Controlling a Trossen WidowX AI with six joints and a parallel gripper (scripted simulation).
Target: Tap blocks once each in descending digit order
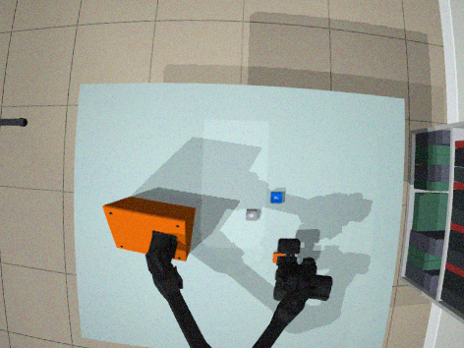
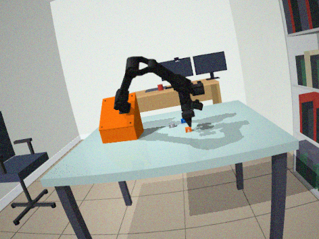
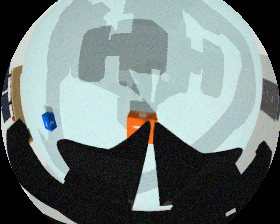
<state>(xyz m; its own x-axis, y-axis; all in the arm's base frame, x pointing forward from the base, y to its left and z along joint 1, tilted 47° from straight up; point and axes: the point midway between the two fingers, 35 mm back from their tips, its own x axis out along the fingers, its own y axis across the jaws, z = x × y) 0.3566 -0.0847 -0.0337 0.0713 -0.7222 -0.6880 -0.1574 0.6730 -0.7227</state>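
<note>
My gripper tip is 1 cm past the orange block, 1 cm to the right of it and 2 cm above it. The rest, counted from my gripper tip: grey block (13 cm behind, 12 cm to the left, 2 cm below); then blue block (6 cm behind, 19 cm to the left, 2 cm below).
</note>
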